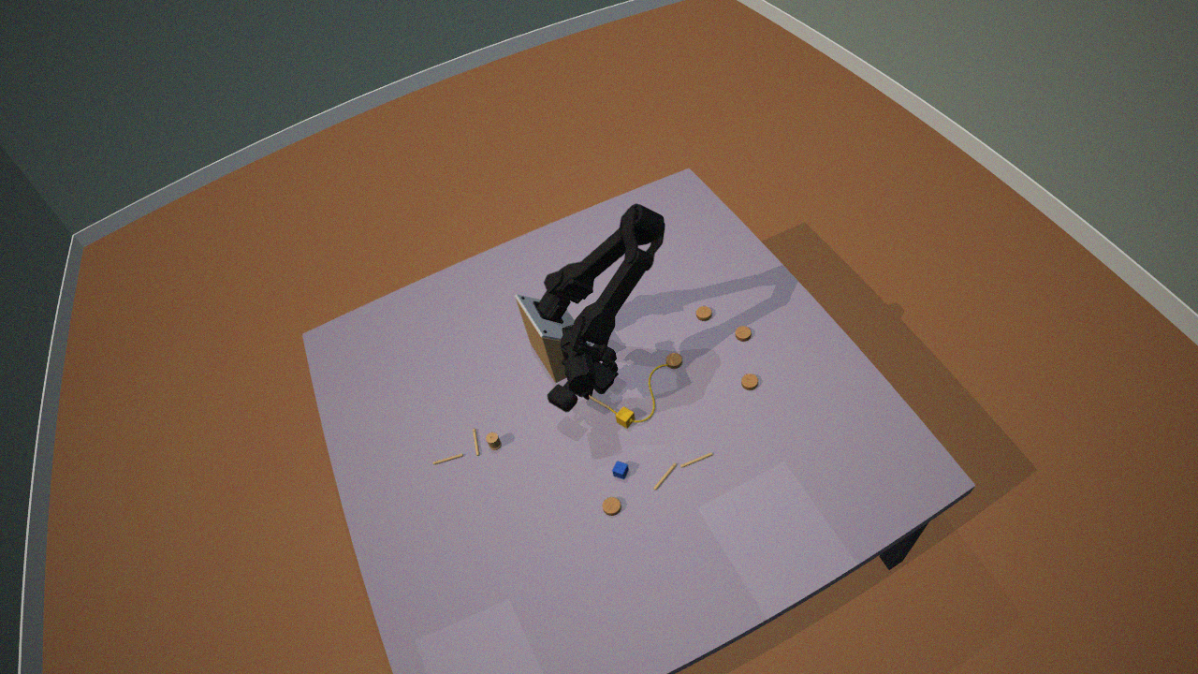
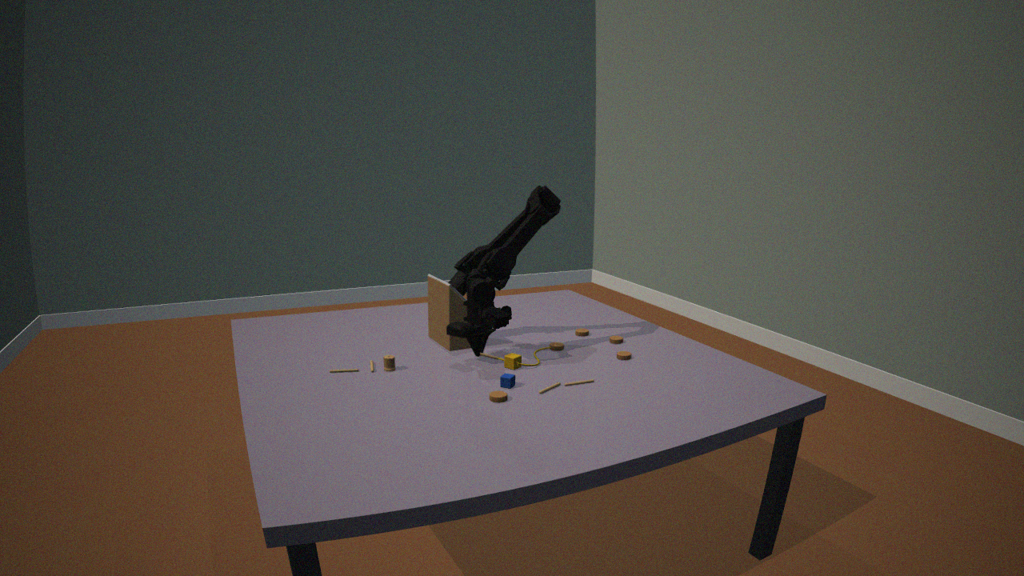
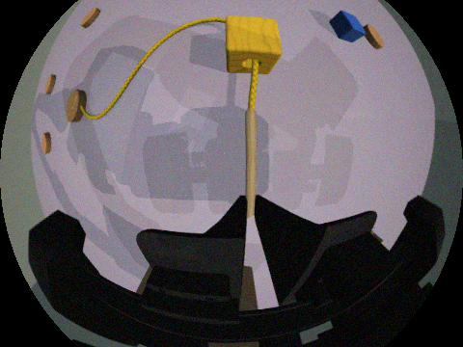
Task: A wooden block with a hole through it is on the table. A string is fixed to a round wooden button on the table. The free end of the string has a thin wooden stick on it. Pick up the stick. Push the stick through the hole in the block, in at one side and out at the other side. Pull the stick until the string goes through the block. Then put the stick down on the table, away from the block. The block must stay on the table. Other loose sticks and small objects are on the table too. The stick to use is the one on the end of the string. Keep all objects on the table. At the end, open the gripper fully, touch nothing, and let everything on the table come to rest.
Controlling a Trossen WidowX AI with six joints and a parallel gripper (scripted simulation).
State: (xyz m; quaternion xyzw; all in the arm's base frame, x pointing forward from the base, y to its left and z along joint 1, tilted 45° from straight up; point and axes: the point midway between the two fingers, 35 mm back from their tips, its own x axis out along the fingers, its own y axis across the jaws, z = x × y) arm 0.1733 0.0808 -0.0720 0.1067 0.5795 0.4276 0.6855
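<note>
Now: gripper tip 4 cm short of the thin wooden stick, 2 cm to the right of it and 1 cm below it. Also, from my gripper tip: blue cube 22 cm ahead, 2 cm to the right, 1 cm above; then round wooden button 23 cm to the left, 1 cm ahead; then yellow block 10 cm ahead, 5 cm to the left, 1 cm above.
</note>
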